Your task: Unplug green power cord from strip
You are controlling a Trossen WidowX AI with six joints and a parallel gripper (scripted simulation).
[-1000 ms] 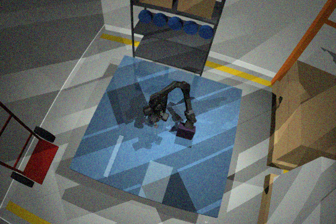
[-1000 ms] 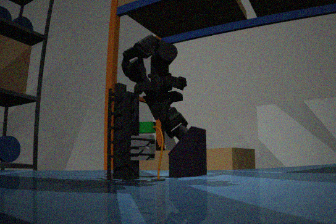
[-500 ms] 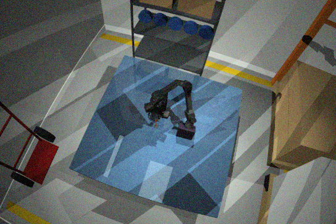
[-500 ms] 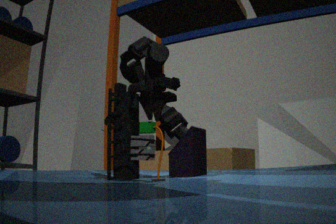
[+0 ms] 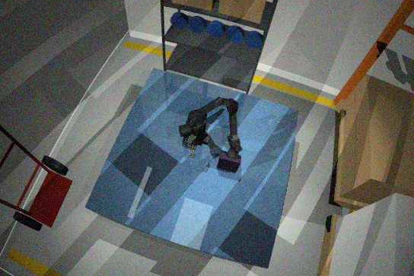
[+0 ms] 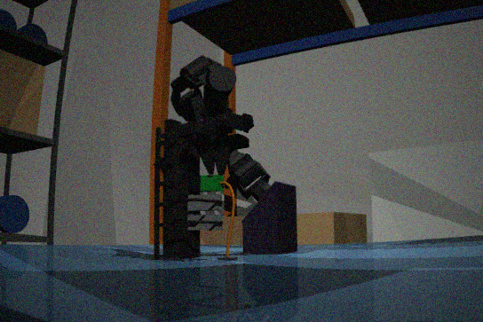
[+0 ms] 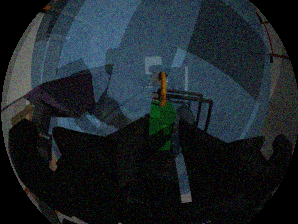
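Now: gripper tip 30 mm to the left of the green plug and 10 mm above it.
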